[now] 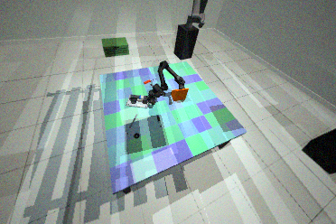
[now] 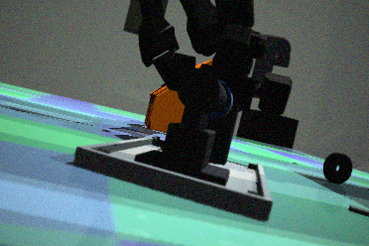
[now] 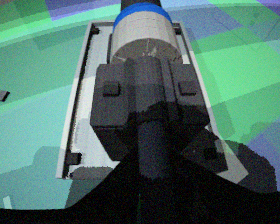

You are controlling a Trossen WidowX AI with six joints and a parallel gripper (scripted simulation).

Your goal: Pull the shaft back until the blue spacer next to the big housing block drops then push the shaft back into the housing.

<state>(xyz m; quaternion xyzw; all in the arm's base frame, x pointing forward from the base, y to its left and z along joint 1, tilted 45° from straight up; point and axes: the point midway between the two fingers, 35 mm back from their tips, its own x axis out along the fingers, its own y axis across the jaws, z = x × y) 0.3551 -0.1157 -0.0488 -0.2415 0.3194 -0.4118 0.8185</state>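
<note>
Right now my gripper tip is 4 cm short of the light grey spacer, 3 cm to the left of it and 2 cm below it. The rest, counted from my gripper tip: blue spacer (7 cm ahead, 4 cm to the right, 2 cm above); dark shaft (5 cm ahead, 3 cm to the right, 3 cm above).
</note>
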